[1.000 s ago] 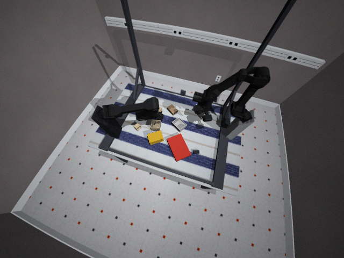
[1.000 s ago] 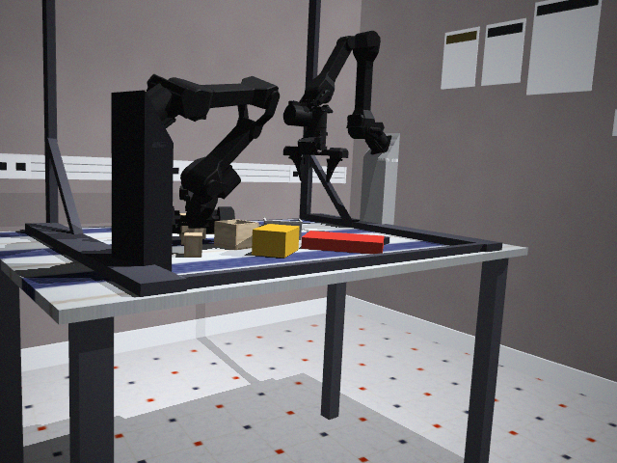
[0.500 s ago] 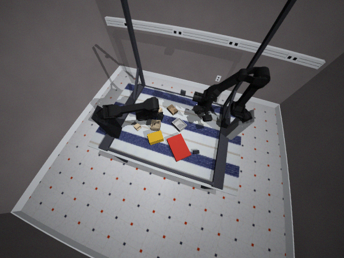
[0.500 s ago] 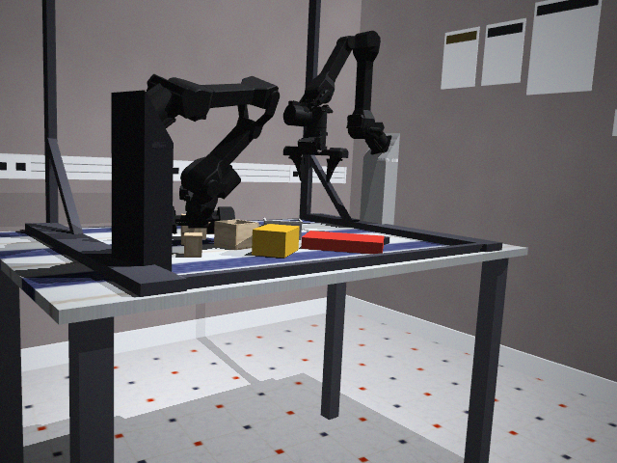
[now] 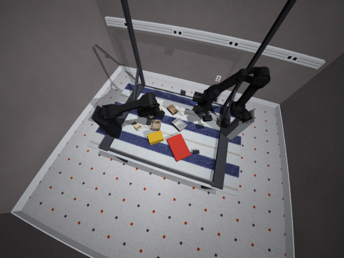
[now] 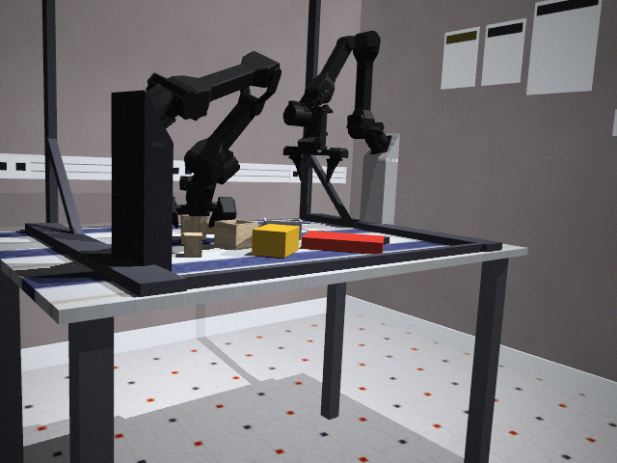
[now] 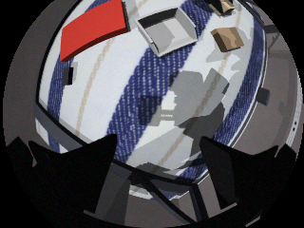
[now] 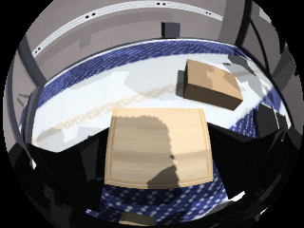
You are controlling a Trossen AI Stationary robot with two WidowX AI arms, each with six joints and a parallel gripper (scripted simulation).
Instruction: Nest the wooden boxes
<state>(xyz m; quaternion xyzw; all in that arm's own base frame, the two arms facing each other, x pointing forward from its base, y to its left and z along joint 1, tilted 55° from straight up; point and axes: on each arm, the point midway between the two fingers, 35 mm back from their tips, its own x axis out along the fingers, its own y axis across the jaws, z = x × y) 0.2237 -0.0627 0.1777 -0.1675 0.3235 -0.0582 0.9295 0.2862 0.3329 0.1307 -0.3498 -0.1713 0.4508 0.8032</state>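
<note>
Right now my right hand is 10 mm to the left of the medium wooden box and 20 mm above it. Round my right hand: white box (140 mm ahead, 190 mm to the left, 20 mm below); then tiny wooden box (50 mm ahead, 70 mm to the right, 40 mm below); then brown block (30 mm behind, 130 mm to the left, 30 mm below).
</note>
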